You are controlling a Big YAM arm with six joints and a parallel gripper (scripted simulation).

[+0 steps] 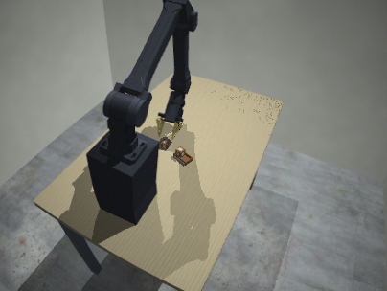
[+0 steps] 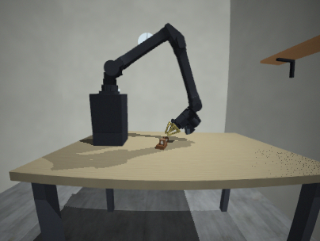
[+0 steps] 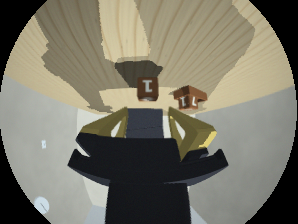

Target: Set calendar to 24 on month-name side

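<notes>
The brown digit cube lies 40 mm below my hand and 10 mm behind it. From my hand the other things lie so: brown tray 100 mm to the right, 50 mm behind, 40 mm below.
</notes>
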